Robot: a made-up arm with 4 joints. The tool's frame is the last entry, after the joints.
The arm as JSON. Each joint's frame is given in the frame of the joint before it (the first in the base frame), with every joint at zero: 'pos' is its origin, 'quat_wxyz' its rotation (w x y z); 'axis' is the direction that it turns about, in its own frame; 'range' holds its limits. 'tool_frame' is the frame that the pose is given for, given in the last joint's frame.
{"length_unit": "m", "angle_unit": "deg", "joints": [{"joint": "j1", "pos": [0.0, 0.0, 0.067], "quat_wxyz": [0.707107, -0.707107, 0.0, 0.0], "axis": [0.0, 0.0, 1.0], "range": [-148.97, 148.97]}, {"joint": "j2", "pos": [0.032, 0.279, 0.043], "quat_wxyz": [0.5, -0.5, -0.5, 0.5], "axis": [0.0, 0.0, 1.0], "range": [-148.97, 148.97]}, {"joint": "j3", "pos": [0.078, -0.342, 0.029], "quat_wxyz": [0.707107, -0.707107, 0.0, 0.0], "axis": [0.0, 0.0, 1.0], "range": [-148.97, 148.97]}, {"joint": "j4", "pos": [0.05, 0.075, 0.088], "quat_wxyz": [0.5, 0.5, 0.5, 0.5], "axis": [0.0, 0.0, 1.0], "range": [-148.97, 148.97]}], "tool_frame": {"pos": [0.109, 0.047, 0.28], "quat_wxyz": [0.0, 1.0, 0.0, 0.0]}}
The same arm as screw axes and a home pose.
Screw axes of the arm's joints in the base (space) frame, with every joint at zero. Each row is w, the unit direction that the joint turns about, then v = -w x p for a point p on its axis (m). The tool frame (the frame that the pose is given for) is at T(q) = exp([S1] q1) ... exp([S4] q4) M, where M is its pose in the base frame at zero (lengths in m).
S1 = (0, 1, 0, -0.0670, 0.0000, 0.0000)
S2 = (-1, 0, 0, 0.0000, 0.2120, 0.0430)
S3 = (0, -1, 0, -0.2900, 0.0000, -0.0030)
S4 = (0, 0, -1, -0.2970, 0.0780, 0.0000)
M: xyz 0.1870 0.2500 -0.6200 (m) quaternion w x y z 1 0 0 0
Joint limits (deg, base to tool): -148.97..148.97 -148.97..148.97 -148.97..148.97 -148.97..148.97

